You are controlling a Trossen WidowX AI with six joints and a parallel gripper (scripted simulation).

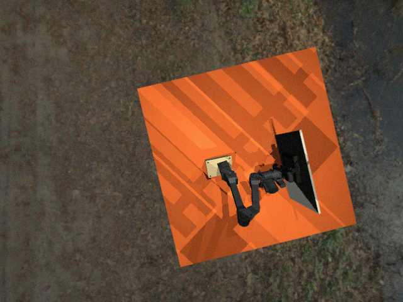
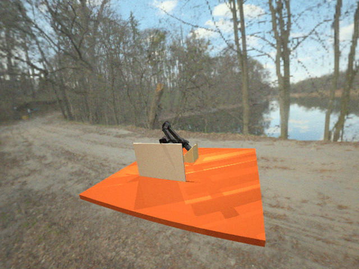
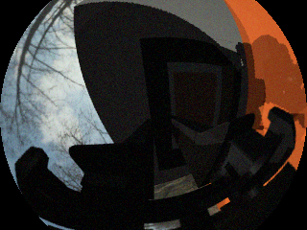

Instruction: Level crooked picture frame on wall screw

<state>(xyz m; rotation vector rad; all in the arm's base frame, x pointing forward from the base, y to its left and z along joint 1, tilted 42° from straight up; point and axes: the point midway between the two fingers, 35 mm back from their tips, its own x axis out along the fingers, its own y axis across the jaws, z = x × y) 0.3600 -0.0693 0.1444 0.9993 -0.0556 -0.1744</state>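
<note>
Now: gripper tip 10 mm short of the picture frame, 10 mm to the right of it and 50 mm above it. The rest, counted from my gripper tip: wall panel (20 mm ahead, 20 mm to the right, 70 mm below).
</note>
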